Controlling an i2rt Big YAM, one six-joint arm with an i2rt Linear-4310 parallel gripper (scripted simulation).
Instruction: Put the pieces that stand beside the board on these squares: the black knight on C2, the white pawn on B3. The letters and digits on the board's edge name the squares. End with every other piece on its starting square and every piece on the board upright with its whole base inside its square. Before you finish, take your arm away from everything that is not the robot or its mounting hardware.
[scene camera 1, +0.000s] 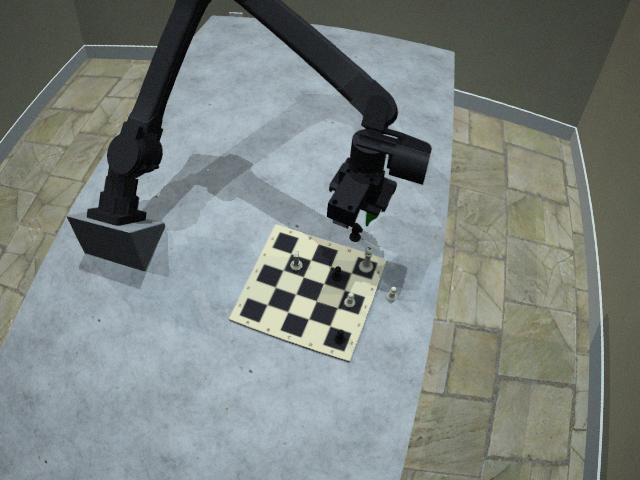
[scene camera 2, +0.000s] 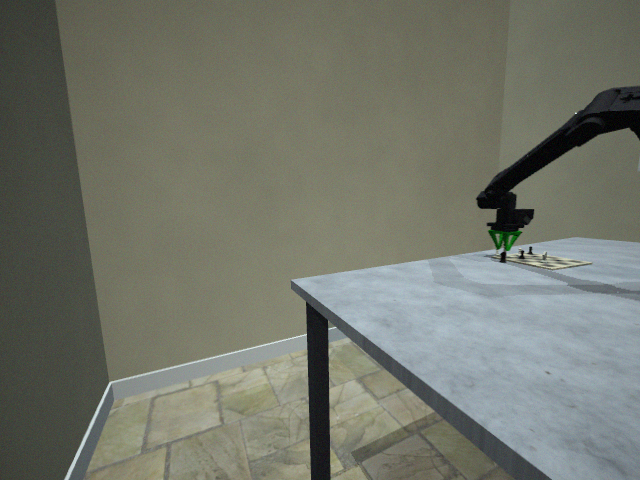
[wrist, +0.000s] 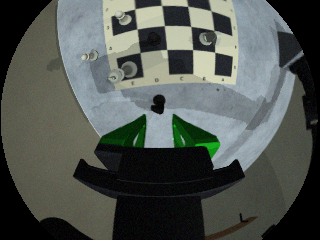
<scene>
my gripper: scene camera 1; scene camera 2 502, 249; wrist
chessboard: scene camera 1; scene camera 2; wrist 180, 57
same spot on chessboard: (scene camera 2: 554, 263) = (scene camera 1: 280, 266)
same spot on my gripper: (scene camera 1: 372, 212) = (wrist: 103, 150)
</scene>
